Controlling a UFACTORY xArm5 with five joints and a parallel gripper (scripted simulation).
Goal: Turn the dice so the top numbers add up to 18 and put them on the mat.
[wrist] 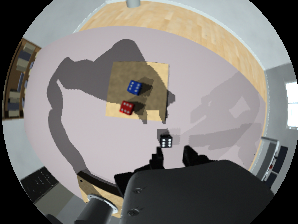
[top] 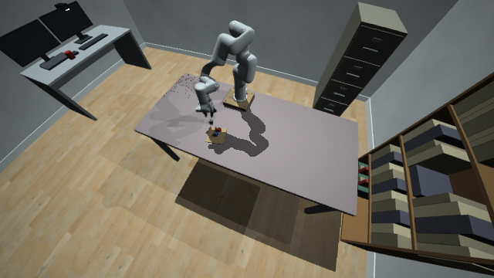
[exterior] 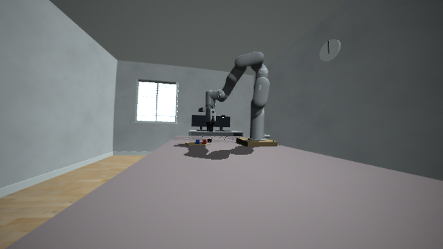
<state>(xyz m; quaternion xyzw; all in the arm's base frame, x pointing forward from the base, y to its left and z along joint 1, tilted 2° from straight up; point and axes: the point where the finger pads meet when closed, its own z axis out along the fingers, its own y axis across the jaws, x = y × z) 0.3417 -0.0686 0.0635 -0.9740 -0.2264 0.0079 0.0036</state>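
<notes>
Now: hand 90 mm above the black die. From my hand the other things lie so: tan mat 110 mm to the left, 100 mm below, 80 mm ahead; blue die 110 mm to the left, 90 mm below, 80 mm ahead; red die 110 mm to the left, 90 mm below, 30 mm ahead.
</notes>
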